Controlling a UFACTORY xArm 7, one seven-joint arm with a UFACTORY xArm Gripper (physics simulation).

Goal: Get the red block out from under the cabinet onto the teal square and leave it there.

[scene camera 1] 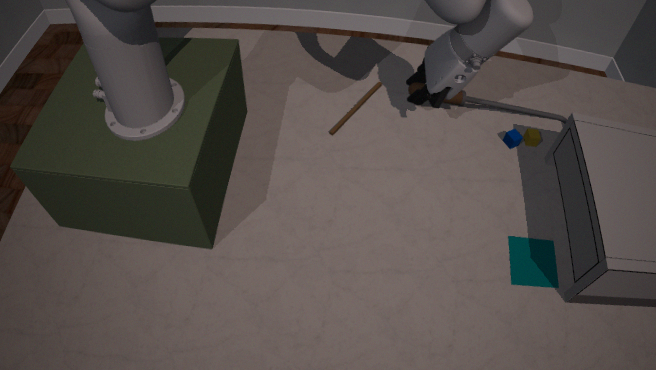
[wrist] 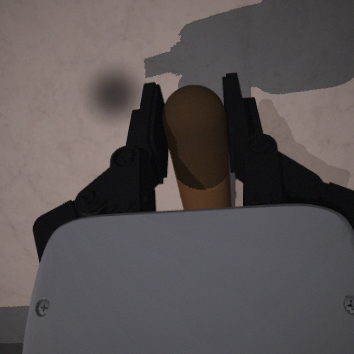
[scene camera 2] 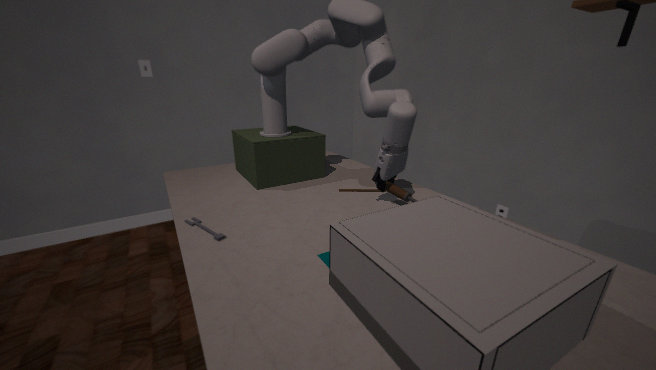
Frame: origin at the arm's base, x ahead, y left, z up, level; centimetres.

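Seen in the pictures: gripper, fingertip midpoint: [scene camera 1: 412, 93] [wrist: 193, 99] [scene camera 2: 384, 187]; arm's base, origin of the base link: [scene camera 1: 145, 108] [scene camera 2: 275, 134].
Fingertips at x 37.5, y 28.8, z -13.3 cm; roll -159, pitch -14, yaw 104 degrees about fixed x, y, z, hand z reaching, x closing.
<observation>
Pixels of each thing's middle, then the offset from my fingertips to it. "pt": a spot on its surface instead.
- brown wooden handle, body centre: [wrist: 204, 188] [scene camera 1: 440, 94] [scene camera 2: 396, 190] dx +5.2, dy +1.2, dz +0.5 cm
- tool's grey rod, surface spot: [scene camera 1: 517, 109] pt dx +22.2, dy +5.9, dz -2.0 cm
- pale cabinet, body centre: [scene camera 1: 640, 213] [scene camera 2: 449, 275] dx +46.6, dy -15.8, dz +2.1 cm
- teal square, surface spot: [scene camera 1: 520, 265] [scene camera 2: 334, 254] pt dx +24.8, dy -28.3, dz -4.6 cm
- blue block, body centre: [scene camera 1: 512, 138] dx +21.6, dy -1.5, dz -3.4 cm
- yellow block, body centre: [scene camera 1: 531, 137] dx +26.0, dy +0.4, dz -3.4 cm
- thin wooden stick, body centre: [scene camera 1: 357, 106] [scene camera 2: 362, 190] dx -10.0, dy -2.9, dz -4.3 cm
- grey wrench-like piece, body centre: [scene camera 2: 204, 228] dx +0.9, dy -57.0, dz -4.3 cm
My gripper [scene camera 1: 417, 90] [scene camera 2: 380, 183] [wrist: 193, 99] is shut on the brown wooden handle [scene camera 1: 454, 96] [scene camera 2: 398, 190] [wrist: 200, 145] of a hooked tool, low over the table near its back edge. The tool's grey rod [scene camera 1: 517, 109] runs right to the cabinet's back left corner; its far end is hidden there. The pale cabinet [scene camera 1: 620, 195] [scene camera 2: 465, 260] stands at the right in scene camera 1. The teal square [scene camera 1: 520, 265] [scene camera 2: 325, 258] lies flat by the cabinet's front left corner, partly in shadow. The red block does not show in any view.
A blue block [scene camera 1: 512, 139] and a yellow block [scene camera 1: 532, 137] sit side by side near the cabinet's opening, in front of the rod. A thin wooden stick [scene camera 1: 355, 109] [scene camera 2: 357, 190] lies left of my gripper. A grey wrench-like piece [scene camera 2: 206, 229] lies near the table's edge. The green base [scene camera 1: 135, 150] [scene camera 2: 285, 160] carries the arm.
</observation>
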